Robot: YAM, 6 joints.
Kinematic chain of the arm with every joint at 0, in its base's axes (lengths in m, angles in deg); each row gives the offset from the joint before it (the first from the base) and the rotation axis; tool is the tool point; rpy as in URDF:
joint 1: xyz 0 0 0.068 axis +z
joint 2: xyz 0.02 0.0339 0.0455 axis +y
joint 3: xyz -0.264 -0.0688 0 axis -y
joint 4: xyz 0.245 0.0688 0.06 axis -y
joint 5: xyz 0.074 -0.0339 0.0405 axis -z
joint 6: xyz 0.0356 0 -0.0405 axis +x
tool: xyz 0 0 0 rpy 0 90 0
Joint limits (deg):
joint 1: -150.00..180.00
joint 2: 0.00..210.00
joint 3: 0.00..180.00
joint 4: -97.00..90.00
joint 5: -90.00..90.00
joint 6: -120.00..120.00
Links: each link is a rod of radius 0.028 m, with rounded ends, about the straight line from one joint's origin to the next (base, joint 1, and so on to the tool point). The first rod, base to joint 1, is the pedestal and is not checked.
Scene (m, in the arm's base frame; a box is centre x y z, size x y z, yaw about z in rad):
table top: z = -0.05
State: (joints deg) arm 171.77 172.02 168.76 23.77 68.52 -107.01
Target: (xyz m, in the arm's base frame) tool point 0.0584 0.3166 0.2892
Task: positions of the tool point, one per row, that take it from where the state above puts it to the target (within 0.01 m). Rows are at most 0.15 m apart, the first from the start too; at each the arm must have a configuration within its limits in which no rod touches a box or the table.
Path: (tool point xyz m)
1: -0.5522 0.2423 0.2549
2: -0.4691 0.3424 0.2792
3: -0.3607 0.4101 0.2978
4: -0.2405 0.4394 0.3091
5: -0.1225 0.4297 0.3120
6: -0.0196 0.3858 0.3054
7: 0.0584 0.3166 0.2892

